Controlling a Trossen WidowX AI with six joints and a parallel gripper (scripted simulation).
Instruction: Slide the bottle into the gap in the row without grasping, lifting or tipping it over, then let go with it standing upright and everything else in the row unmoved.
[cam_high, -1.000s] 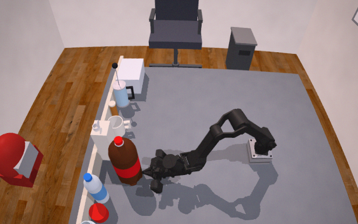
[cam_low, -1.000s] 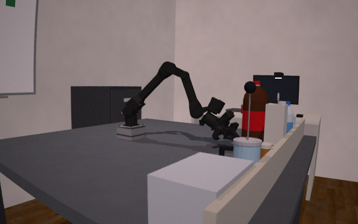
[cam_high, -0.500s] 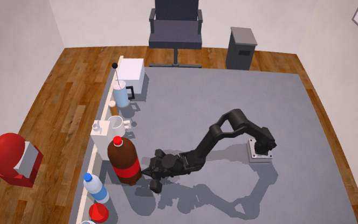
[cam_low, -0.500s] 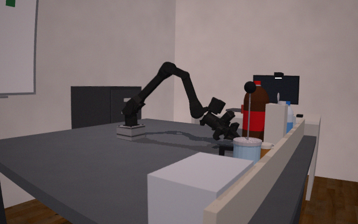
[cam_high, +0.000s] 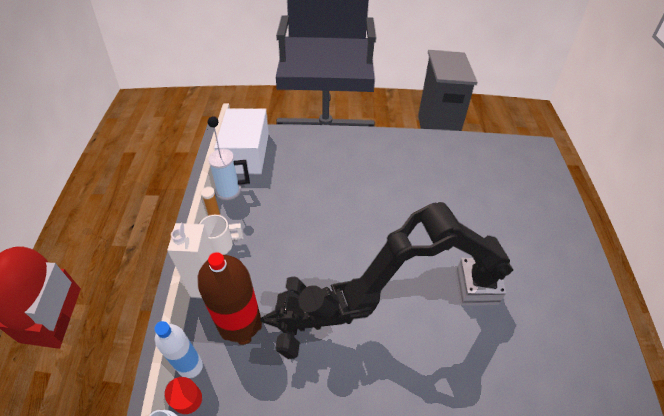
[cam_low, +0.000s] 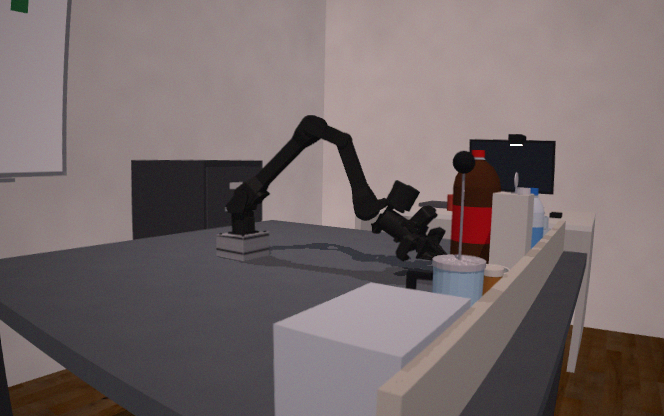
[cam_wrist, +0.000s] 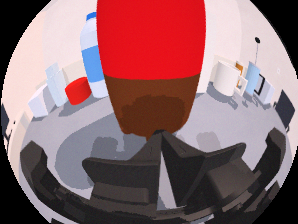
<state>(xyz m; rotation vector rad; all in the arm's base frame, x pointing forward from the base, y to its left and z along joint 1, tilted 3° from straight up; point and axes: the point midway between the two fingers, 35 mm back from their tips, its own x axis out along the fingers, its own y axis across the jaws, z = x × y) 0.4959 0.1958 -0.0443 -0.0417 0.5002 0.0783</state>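
The brown cola bottle lies 8 cm ahead of my hand, 1 cm to the left of it and 10 cm above it. Also, from my hand: red cup (16 cm ahead, 22 cm to the left, 3 cm below); low beige rail (26 cm ahead, 8 cm to the right); water bottle (18 cm ahead, 14 cm to the left, 5 cm above).
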